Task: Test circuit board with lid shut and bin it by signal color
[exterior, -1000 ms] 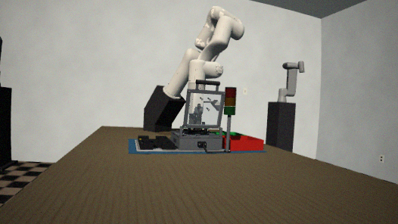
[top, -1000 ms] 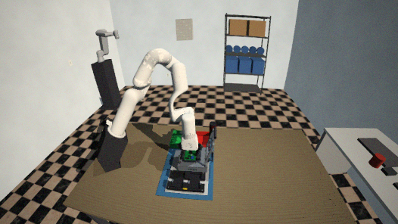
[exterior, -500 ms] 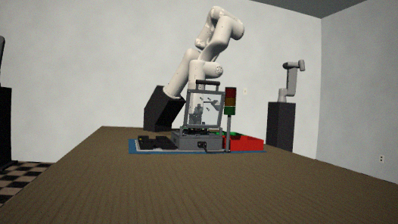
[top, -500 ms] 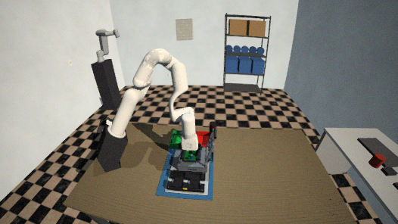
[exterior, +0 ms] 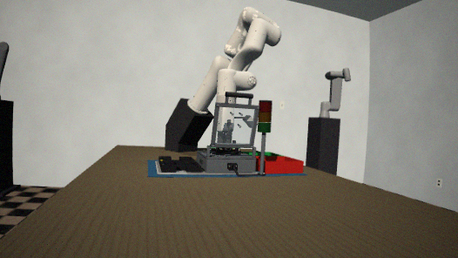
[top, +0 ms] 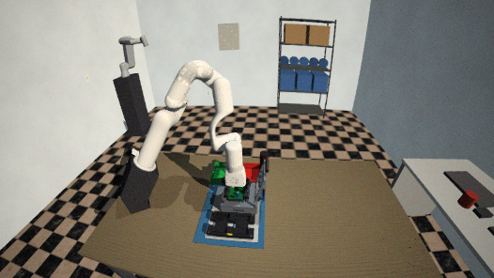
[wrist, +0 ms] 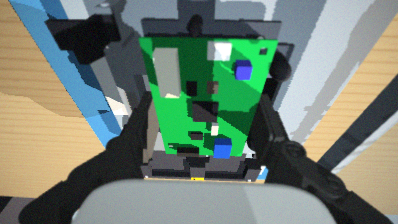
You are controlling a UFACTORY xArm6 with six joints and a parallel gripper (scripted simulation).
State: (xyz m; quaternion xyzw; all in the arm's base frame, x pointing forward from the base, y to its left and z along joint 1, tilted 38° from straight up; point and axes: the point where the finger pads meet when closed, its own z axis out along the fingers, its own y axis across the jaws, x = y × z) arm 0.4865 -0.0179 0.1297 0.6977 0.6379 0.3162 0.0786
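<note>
Now: the green circuit board right at my hand. Also, from my hand: tester plate (1 cm ahead, 1 cm to the left, 2 cm below); then black latch hook (6 cm behind, 6 cm to the left); then tester lid (13 cm ahead, 9 cm above).
</note>
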